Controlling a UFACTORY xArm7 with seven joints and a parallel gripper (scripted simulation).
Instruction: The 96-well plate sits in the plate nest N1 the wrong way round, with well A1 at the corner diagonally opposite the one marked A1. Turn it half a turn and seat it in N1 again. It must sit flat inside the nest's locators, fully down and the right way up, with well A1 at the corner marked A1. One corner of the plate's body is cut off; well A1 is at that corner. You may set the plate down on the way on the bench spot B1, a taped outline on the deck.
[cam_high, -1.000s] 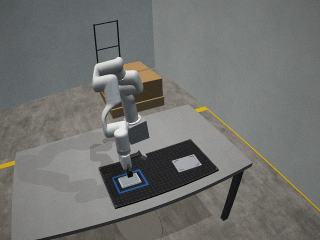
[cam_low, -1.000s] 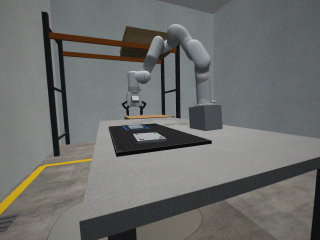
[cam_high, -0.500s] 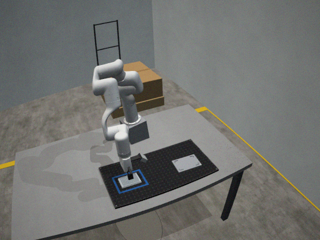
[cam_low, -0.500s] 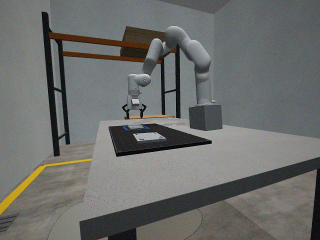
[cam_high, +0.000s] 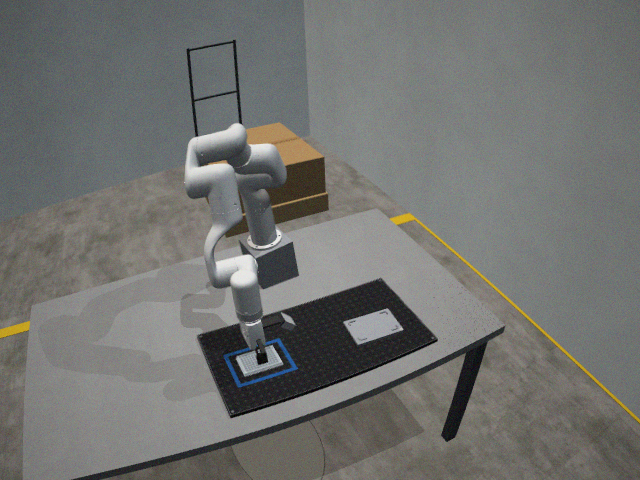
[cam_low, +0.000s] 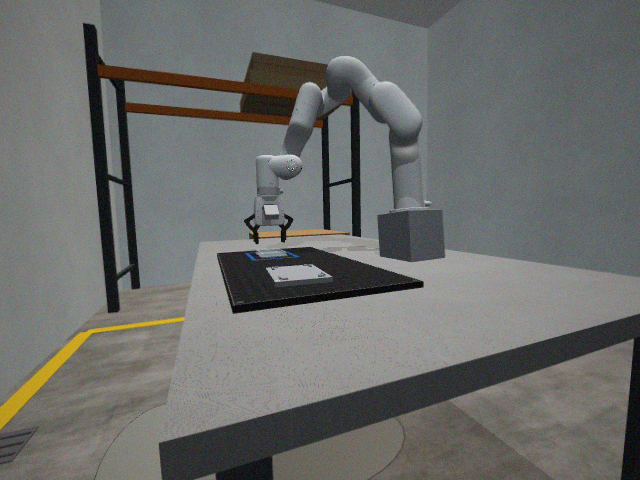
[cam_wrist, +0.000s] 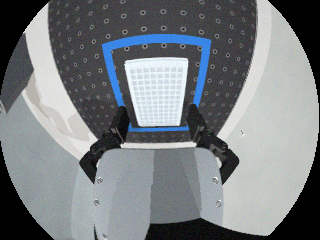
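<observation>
My hand is 5 cm above the white 96-well plate. The rest, counted from my hand: plate nest N1: 9 cm ahead, 38 cm to the left, 5 cm below.
</observation>
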